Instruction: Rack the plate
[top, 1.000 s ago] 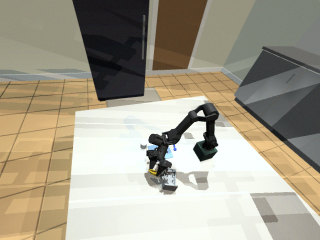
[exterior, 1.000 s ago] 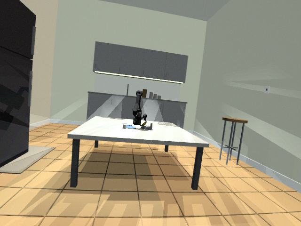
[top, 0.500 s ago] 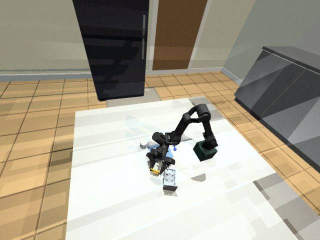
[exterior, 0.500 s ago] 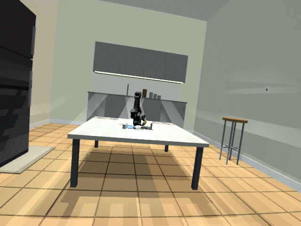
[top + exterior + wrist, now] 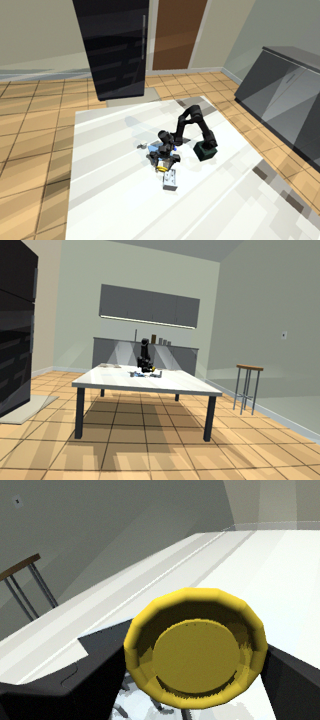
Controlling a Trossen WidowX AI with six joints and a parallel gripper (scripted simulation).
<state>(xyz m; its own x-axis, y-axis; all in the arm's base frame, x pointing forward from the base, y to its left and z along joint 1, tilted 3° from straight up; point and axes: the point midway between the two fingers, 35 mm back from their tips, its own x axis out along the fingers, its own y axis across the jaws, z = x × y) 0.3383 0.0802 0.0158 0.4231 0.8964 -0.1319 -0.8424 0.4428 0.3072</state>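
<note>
The grey dish rack is 6 cm behind my gripper tip, 3 cm to the left of it and 6 cm below it. From my gripper tip the other things lie so: blue spoon 16 cm behind, 19 cm to the right, 8 cm below; yellow plate 1 cm to the right; white cup 7 cm ahead, 23 cm to the right, 6 cm below.
</note>
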